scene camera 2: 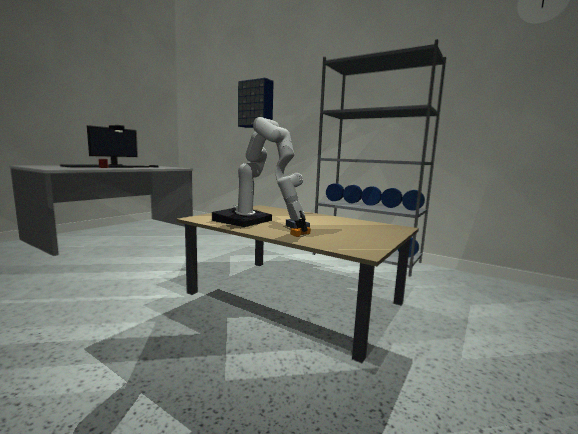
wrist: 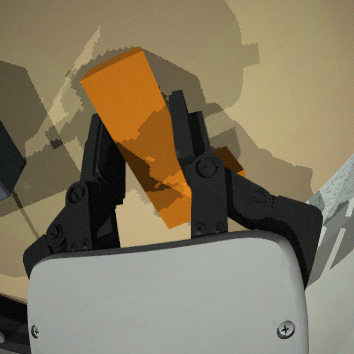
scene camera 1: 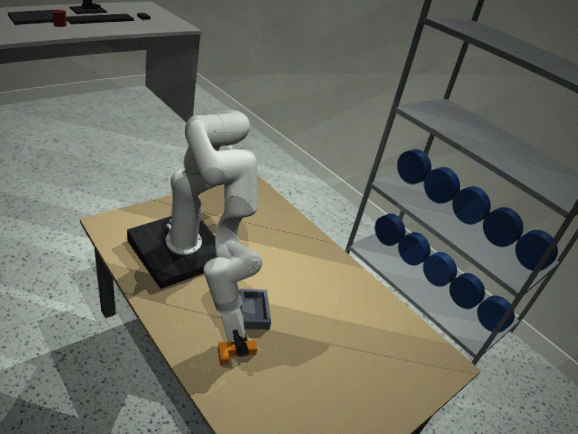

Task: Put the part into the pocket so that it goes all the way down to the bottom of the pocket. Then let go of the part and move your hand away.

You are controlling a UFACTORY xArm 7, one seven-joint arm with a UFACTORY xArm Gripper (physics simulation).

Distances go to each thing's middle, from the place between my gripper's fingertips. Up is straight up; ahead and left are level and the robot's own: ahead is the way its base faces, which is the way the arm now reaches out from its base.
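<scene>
Orange part [wrist: 122,89]: 1 cm behind my hand, 2 cm to the right. Pocket block [scene camera 1: 255,309]: 9 cm behind my hand, 14 cm to the left. By their middles, of the things named here, the orange part nearest to my hand.
</scene>
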